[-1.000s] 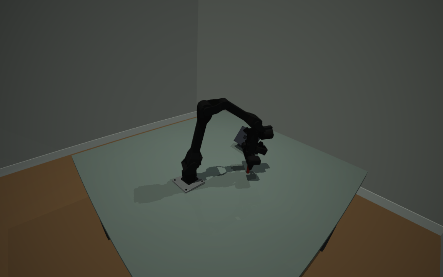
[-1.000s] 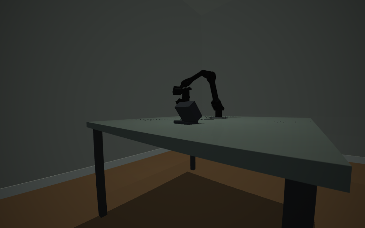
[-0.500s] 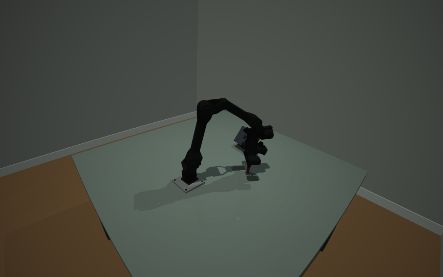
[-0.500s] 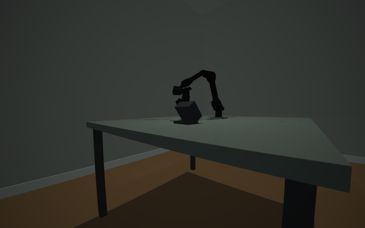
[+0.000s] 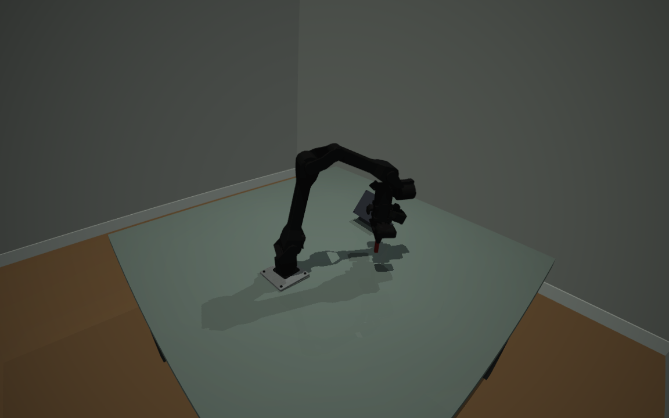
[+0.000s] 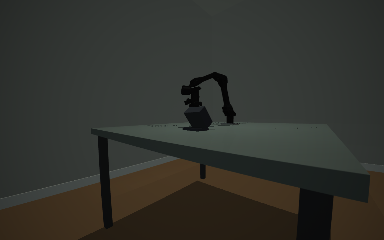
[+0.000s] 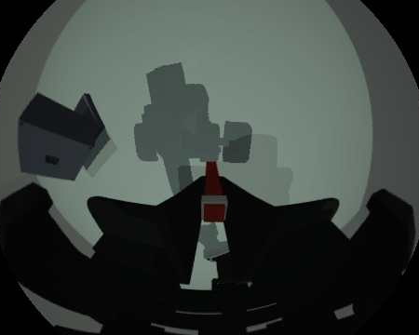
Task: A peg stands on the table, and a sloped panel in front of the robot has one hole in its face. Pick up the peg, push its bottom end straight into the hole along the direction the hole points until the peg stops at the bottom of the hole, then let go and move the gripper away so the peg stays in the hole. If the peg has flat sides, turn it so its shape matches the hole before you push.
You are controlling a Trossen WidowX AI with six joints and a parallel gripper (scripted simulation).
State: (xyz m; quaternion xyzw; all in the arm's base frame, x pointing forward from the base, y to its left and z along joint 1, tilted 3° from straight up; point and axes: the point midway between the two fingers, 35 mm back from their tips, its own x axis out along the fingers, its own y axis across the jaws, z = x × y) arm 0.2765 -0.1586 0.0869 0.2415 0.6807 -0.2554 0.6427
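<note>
My gripper tip is 200 mm short of the sloped panel, 170 mm to the right of it and 10 mm above it. From my gripper tip the other things lie so: red peg (20 mm above).
</note>
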